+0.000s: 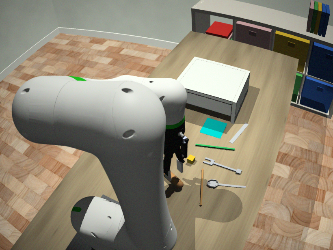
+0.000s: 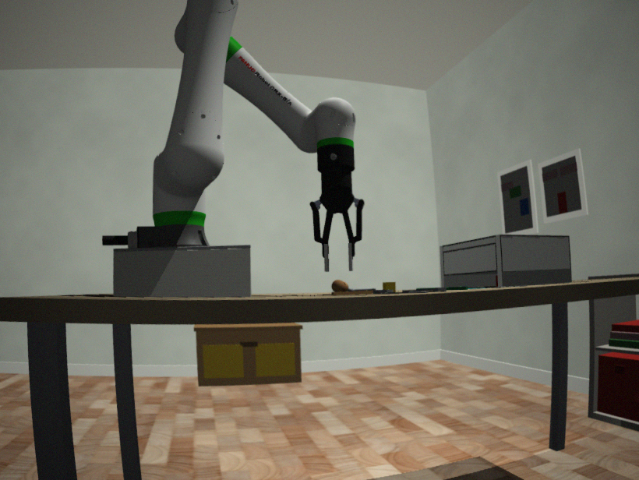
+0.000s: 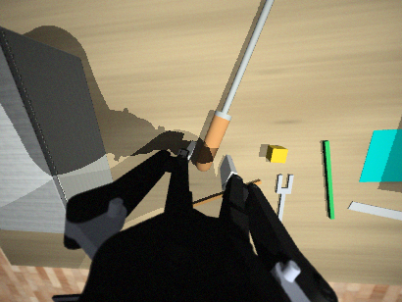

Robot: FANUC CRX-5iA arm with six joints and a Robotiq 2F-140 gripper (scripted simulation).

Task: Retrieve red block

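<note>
Right now my hand is 11 cm to the left of the wooden stick and 8 cm above it. Round my hand: hook tool 11 cm ahead, 10 cm to the left, 7 cm below; grey spoon-like tool 3 cm ahead, 18 cm to the right, 8 cm below; yellow cube 12 cm ahead, 4 cm to the right, 7 cm below.
</note>
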